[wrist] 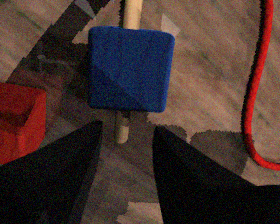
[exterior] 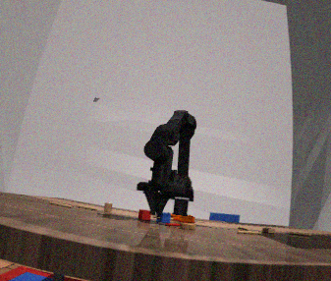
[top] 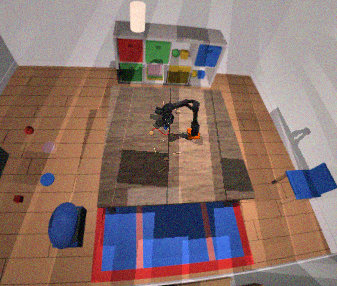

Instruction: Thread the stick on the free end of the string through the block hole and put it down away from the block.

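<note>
The blue block lies 20 mm behind my gripper tip and 20 mm to the left of it. From my gripper tip the other things lie so: tan wooden cylinder 150 mm behind, 190 mm to the right; then thin pale wooden stick 30 mm behind, 30 mm to the left, 10 mm below; then red block 50 mm behind, 40 mm to the right.
</note>
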